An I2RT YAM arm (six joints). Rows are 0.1 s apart.
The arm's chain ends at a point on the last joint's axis. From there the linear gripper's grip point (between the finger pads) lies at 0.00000 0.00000 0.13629 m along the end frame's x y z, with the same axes.
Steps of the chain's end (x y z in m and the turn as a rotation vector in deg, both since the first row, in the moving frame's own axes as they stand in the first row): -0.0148, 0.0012, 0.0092, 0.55, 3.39, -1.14; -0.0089, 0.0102, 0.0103, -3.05, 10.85, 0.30; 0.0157, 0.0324, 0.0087, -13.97, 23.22, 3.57; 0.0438, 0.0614, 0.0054, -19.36, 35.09, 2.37; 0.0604, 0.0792, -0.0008, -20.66, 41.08, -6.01
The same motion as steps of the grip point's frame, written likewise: -0.0068, -0.0002, 0.0090, 0.55, 3.39, -1.14; 0.0167, 0.0175, 0.0077, -3.05, 10.85, 0.30; 0.0678, 0.0661, -0.0063, -13.97, 23.22, 3.57; 0.1197, 0.1054, -0.0266, -19.36, 35.09, 2.37; 0.1502, 0.1183, -0.0423, -20.66, 41.08, -6.01
